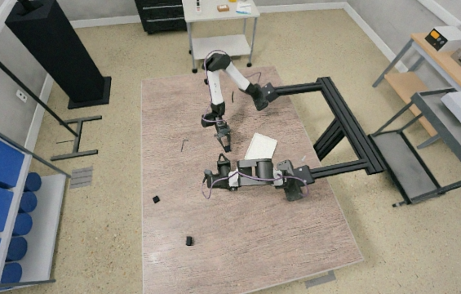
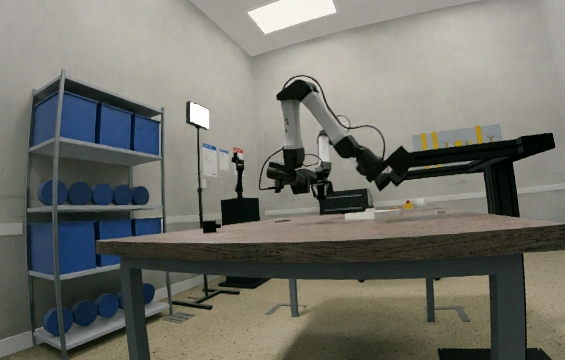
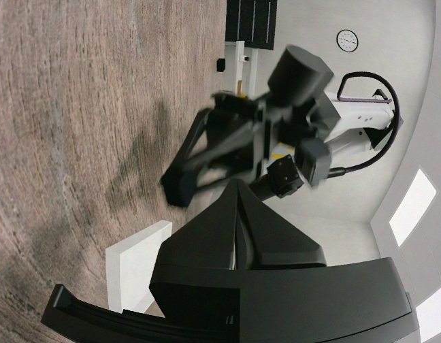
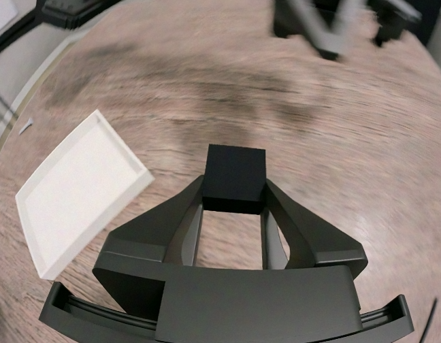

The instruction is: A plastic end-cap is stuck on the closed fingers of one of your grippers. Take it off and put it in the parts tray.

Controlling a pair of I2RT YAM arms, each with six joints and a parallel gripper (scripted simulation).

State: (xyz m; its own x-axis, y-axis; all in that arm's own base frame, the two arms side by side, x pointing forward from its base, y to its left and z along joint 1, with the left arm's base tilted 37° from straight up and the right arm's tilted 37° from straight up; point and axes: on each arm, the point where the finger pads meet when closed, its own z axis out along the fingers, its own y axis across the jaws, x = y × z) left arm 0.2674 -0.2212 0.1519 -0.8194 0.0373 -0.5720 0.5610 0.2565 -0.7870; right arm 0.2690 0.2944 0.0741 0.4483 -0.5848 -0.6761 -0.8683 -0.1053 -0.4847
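My right gripper is now 220 mm past the white parts tray and 100 mm above it. Round my right hand: bolt: 470 mm behind, 120 mm to the left, 100 mm below; then hex key: 250 mm ahead, 140 mm to the right, 100 mm below.
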